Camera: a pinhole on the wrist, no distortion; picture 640 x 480 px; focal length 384.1 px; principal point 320.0 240.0 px. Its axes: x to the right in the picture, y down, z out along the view. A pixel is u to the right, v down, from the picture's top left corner.
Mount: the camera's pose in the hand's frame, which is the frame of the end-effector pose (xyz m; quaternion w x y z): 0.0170 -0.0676 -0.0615 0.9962 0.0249 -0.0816 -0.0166
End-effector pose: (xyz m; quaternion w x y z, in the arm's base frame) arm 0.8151 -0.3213 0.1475 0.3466 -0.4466 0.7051 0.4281
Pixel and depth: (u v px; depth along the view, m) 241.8 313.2 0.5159
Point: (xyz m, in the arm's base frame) 0.9125 0.1344 0.1258
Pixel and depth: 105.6 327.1 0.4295
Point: 0.9365 0.0781 0.2737
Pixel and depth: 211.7 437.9 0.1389
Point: 0.8392 -0.2410 0.1553
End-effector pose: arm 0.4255 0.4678 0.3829 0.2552 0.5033 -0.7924 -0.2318
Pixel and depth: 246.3 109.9 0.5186
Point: 0.3961 0.5695 -0.1343
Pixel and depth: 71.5 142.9 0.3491
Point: 0.4791 0.6743 0.0513
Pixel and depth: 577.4 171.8 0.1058
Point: 0.4303 0.3742 0.2955
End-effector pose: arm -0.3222 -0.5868 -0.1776 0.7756 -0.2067 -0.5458 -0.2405
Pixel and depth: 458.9 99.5 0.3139
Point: -0.6156 -0.6067 -0.0127
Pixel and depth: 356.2 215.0 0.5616
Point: -0.7808 -0.3983 -0.0333
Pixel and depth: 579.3 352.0 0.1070
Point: -0.3707 -0.5992 -0.0890
